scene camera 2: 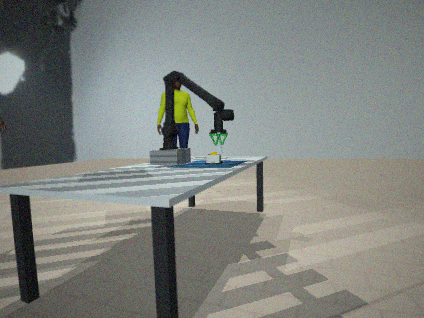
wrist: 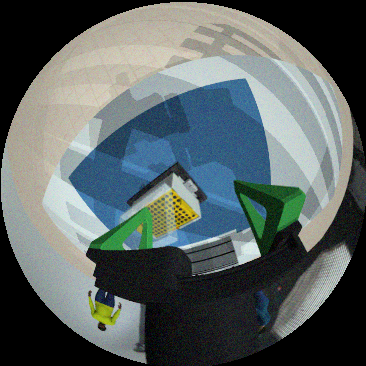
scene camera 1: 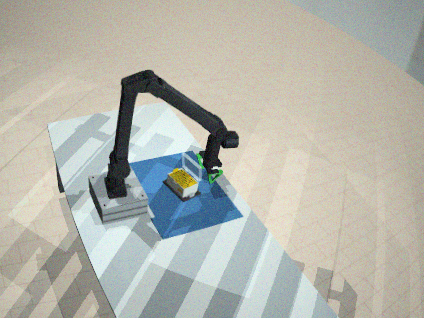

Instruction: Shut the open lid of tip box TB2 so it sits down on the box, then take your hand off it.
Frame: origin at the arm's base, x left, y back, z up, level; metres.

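Seen in the pictures: gripper, fingertip midpoint: (scene camera 2: 218,145) (wrist: 189,199) (scene camera 1: 206,175); arm's base, origin of the base link: (scene camera 2: 169,149) (scene camera 1: 115,187).
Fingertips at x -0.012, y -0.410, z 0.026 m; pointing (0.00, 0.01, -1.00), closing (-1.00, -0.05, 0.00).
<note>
Offsets run from my fingertips to a thing's top centre. "spot": to the spot under its first point. Level surfaces: height alone.
The tip box @[dy +0.076, dx +0.070, dz -0.058 m] (scene camera 1: 189,191) (scene camera 2: 213,158) (wrist: 184,189) is white with a yellow, hole-patterned top. It sits upright on a dark base plate; no TB2 label is readable. Its clear lid @[spot: dy +0.032, dx +0.097, dz -0.028 m] (scene camera 1: 191,167) stands open, roughly upright along the side of the box away from the arm's base. The lid is faint in scene camera 2 and hard to make out in the wrist view. My gripper (scene camera 1: 207,175) (scene camera 2: 218,144) (wrist: 189,199) is open and empty, with green fingers pointing down. It is above and close to the open lid, on its outer side; whether they touch cannot be told.
A blue mat @[dz -0.124 m] (scene camera 1: 215,207) (wrist: 220,135) lies under the box on the pale table @[dz -0.127 m] (scene camera 1: 190,280) (scene camera 2: 100,182). The arm's grey base block (scene camera 1: 125,210) (scene camera 2: 170,156) (wrist: 215,255) stands at the mat's near side. A person in yellow (scene camera 2: 181,107) (wrist: 104,307) is beyond the table.
</note>
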